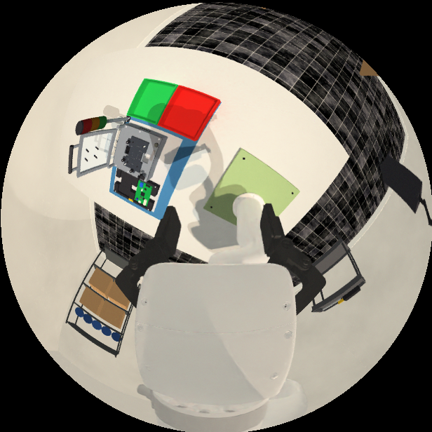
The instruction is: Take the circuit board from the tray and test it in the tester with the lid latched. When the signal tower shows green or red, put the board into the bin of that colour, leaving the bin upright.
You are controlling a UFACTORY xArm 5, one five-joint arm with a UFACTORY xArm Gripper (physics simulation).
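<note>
The green circuit board (144,192) lies in the black tray (125,184) at the near end of the blue base. The grey tester (135,150) stands beyond the tray, and its framed clear lid (95,152) is swung open to the left. The signal tower (91,125) has red, amber and green sections, all looking dark. The green bin (152,101) and the red bin (190,112) stand upright side by side beyond the tester; no board shows in them. My gripper (219,214) is open and empty, to the right of the tray and well above the table.
A light green plate (260,182) with the white arm base on it lies right of the blue base (176,172). A shelf rack (76,303) with brown boxes and blue round items stands at lower left. A dark cart (356,284) stands at lower right, a dark panel (402,183) at far right.
</note>
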